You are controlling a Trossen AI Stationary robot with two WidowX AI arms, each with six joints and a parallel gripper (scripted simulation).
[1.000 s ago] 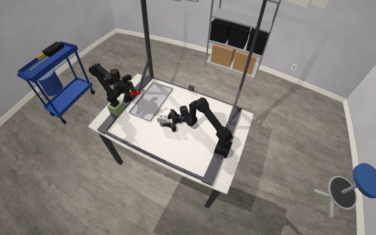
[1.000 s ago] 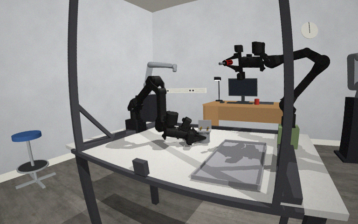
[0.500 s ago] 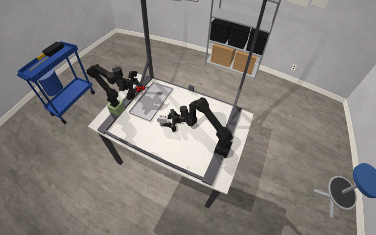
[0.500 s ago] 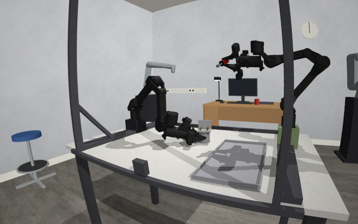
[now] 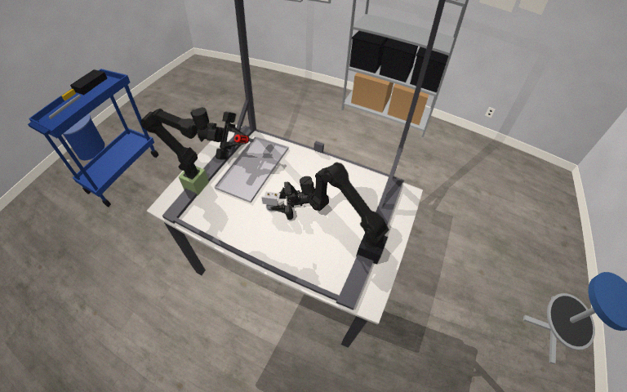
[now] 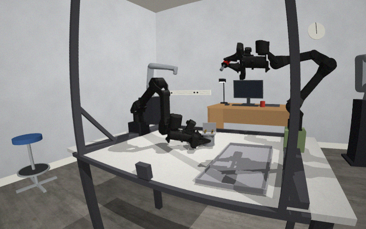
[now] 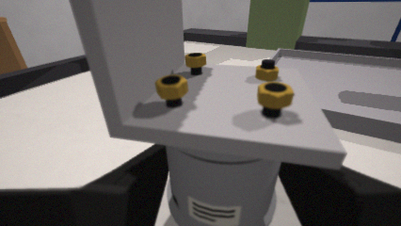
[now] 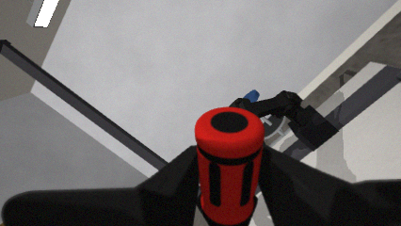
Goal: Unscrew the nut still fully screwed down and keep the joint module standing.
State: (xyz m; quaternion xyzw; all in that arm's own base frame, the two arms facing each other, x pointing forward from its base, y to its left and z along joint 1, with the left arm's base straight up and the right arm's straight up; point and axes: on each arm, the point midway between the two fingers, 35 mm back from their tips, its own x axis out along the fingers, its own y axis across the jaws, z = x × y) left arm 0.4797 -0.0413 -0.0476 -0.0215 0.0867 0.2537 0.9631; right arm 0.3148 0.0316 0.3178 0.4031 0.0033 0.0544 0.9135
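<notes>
My right gripper is now 30 mm past the l-shaped bracket, 110 mm to the right of it and 340 mm above it. Round my right hand: grey joint module 30 mm behind, 110 mm to the left, 380 mm below; red-handled nut driver 20 mm behind, 30 mm to the left, 10 mm below; shallow grey tray 210 mm behind, 100 mm to the right, 410 mm below.
Right now my left hand is 10 mm short of the grey joint module and 30 mm to the left of it. Also, from my left hand: l-shaped bracket (10 mm ahead, 30 mm to the right, 40 mm above); then dark table-edge rail (300 mm ahead, 20 mm below); then shallow grey tray (170 mm behind, 240 mm to the right, 30 mm below).
</notes>
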